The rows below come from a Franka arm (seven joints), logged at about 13 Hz.
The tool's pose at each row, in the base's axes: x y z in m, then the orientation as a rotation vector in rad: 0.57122 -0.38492 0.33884 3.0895 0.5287 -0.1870; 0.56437 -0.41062 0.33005 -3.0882 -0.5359 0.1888; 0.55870 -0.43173 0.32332 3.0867 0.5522 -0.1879; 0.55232 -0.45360 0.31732 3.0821 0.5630 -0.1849; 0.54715 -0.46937 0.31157 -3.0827 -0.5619 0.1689; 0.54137 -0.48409 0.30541 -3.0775 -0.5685 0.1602; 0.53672 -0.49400 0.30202 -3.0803 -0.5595 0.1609
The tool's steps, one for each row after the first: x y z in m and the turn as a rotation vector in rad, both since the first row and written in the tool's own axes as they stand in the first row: -0.01389 0.02213 0.01008 0.0030 -0.0006 -0.0048; -0.02540 0.04029 0.01789 0.0005 -0.0004 -0.0151; -0.03792 0.05892 0.02506 -0.0029 0.0008 -0.0222; -0.04730 0.07219 0.03172 0.0019 0.0120 -0.0218; -0.05687 0.08427 0.03883 0.0050 0.0180 -0.0268; -0.06411 0.09214 0.04295 0.0043 0.0175 -0.0208
